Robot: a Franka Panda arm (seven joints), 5 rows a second.
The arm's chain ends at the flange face. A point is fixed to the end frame.
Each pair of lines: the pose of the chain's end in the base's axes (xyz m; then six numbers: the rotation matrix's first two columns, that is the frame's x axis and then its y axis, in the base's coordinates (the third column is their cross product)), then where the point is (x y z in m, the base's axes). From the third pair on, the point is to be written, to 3 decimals.
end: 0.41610 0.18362 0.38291 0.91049 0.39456 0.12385 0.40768 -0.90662 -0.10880
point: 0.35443 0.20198 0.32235
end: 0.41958 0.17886 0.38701 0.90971 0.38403 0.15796 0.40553 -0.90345 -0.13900
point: 0.35920 0.20009 0.32610
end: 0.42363 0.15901 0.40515 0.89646 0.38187 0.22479 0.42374 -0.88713 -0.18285
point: 0.366 0.184 0.343
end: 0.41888 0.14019 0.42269 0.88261 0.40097 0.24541 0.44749 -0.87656 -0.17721
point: 0.362 0.164 0.360
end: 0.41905 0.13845 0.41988 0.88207 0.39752 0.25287 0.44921 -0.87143 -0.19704
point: 0.362 0.163 0.357
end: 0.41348 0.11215 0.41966 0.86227 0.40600 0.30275 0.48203 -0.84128 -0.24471
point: 0.357 0.140 0.358
